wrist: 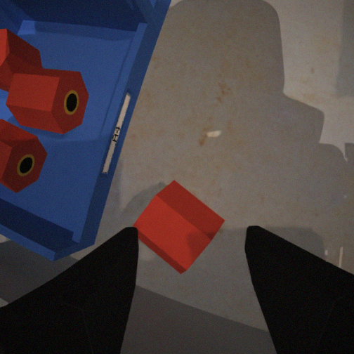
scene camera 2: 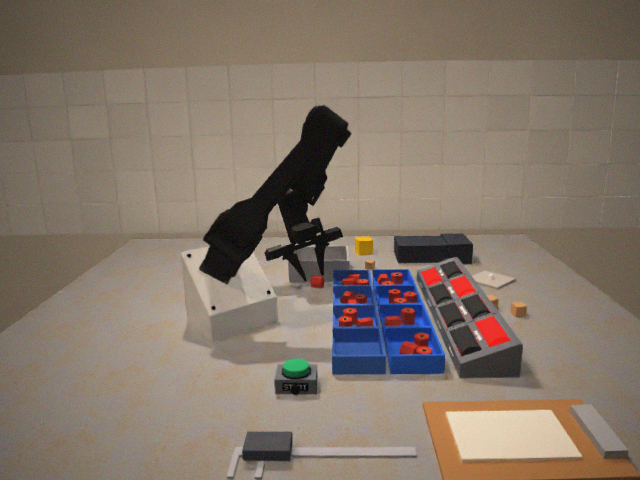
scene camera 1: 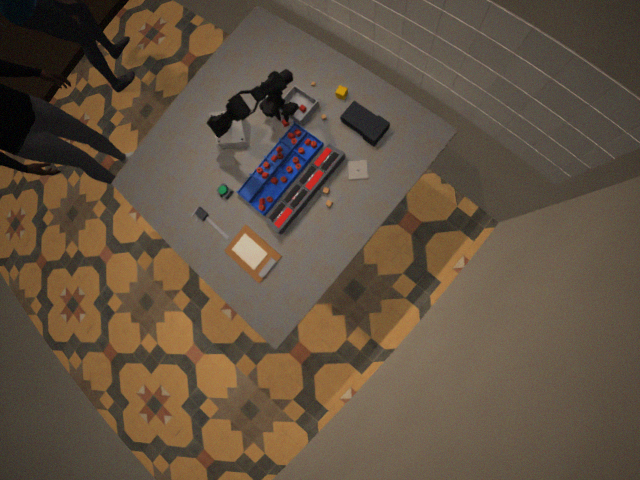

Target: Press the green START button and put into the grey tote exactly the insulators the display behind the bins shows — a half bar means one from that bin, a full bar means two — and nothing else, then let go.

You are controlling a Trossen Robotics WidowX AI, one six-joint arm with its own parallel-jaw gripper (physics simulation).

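Places are measured from the arm's base along level axes (x ahead, y left, z up), in millimetres.
Where they show: gripper, between the fingertips: point(scene camera 2: 314, 278) point(scene camera 1: 283, 121); arm's base, origin of its link: point(scene camera 2: 219, 265).
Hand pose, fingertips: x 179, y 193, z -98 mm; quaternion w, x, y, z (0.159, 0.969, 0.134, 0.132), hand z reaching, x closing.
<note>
Things, the pixels of their centre, and the offset from my fingertips. "spot": a spot on its surface instead.
- loose red insulator, middle of its body: point(scene camera 2: 317, 282) point(scene camera 1: 285, 122) dx +8, dy +0, dz -10 mm
- grey tote, middle of its body: point(scene camera 2: 319, 263) point(scene camera 1: 298, 105) dx +9, dy +101, dz +5 mm
- display, a spot on its surface: point(scene camera 2: 493, 362) spot: dx +308, dy -419, dz +6 mm
- green START button, middle of its body: point(scene camera 2: 296, 374) point(scene camera 1: 224, 190) dx -7, dy -441, dz -2 mm
- yellow cube, middle of its body: point(scene camera 2: 364, 245) point(scene camera 1: 341, 92) dx +132, dy +277, dz -1 mm
- dark block, middle of its body: point(scene camera 2: 431, 248) point(scene camera 1: 364, 122) dx +318, dy +217, dz +6 mm
- white plate, middle of its body: point(scene camera 1: 357, 169) dx +432, dy +29, dz -10 mm
- caliper, a spot on its surface: point(scene camera 2: 267, 445) spot: dx -30, dy -613, dz -2 mm
- clipboard, a spot on its surface: point(scene camera 2: 439, 439) spot: dx +192, dy -583, dz -16 mm
My gripper point(scene camera 1: 288, 118) point(scene camera 2: 314, 276) point(wrist: 192, 237) is open, low over the table beside the far end of the bins. A loose red insulator point(scene camera 1: 284, 122) point(scene camera 2: 317, 281) point(wrist: 175, 225) lies on its side on the table outside the blue bins, between and just ahead of the fingers, nearer the left one in the wrist view. The grey tote point(scene camera 2: 337, 269) stands behind the gripper; a red insulator point(scene camera 1: 302, 107) lies in it. The blue bins point(scene camera 2: 358, 364) hold red insulators; the near left bin is empty. The display point(scene camera 2: 493, 362) shows three red bars. The green START button point(scene camera 1: 222, 190) point(scene camera 2: 296, 367) stands nearer the camera.
A yellow cube point(scene camera 1: 341, 92) point(scene camera 2: 363, 245), a dark block point(scene camera 1: 364, 122) point(scene camera 2: 421, 249) and small orange cubes point(scene camera 2: 518, 309) lie around the tote and display. A white plate point(scene camera 1: 357, 169) lies behind the display. A caliper point(scene camera 2: 267, 445) and a clipboard point(scene camera 2: 439, 439) lie in front.
</note>
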